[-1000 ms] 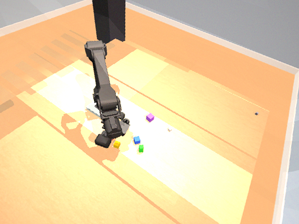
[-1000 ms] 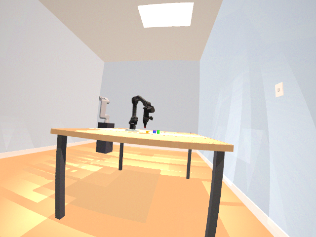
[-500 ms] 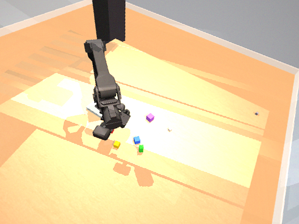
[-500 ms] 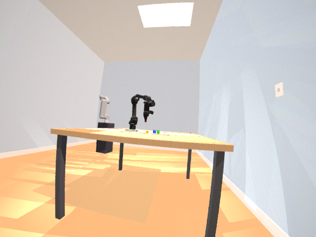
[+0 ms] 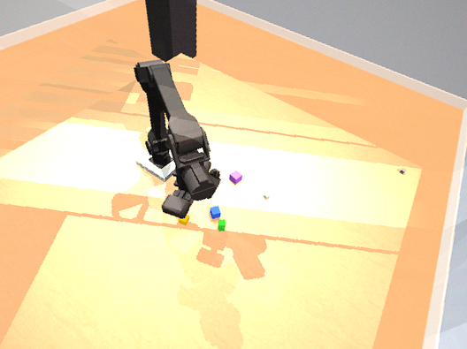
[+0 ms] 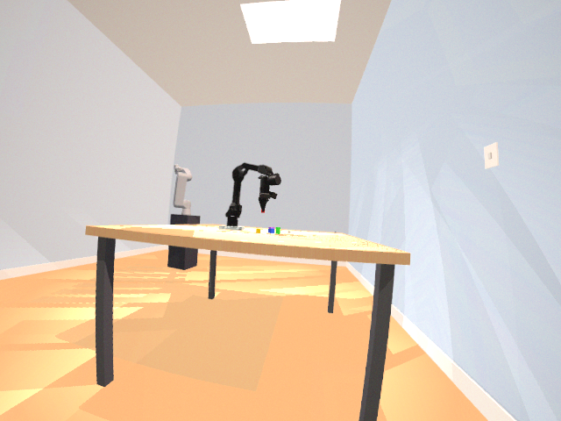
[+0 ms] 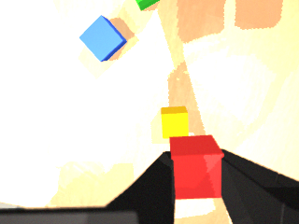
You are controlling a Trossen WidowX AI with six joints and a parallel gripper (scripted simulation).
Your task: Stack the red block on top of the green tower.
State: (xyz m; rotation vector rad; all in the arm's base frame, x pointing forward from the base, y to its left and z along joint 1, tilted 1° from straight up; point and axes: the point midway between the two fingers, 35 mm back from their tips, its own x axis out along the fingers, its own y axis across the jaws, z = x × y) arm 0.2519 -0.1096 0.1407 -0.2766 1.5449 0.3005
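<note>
The blue block lies 40 mm ahead of my gripper tip, 80 mm to the left of it and 120 mm below it. From my gripper tip the other things lie so: red block (right at my gripper tip); purple block (10 mm behind, 240 mm to the left, 110 mm below); yellow block (20 mm behind, 10 mm to the right, 120 mm below).
</note>
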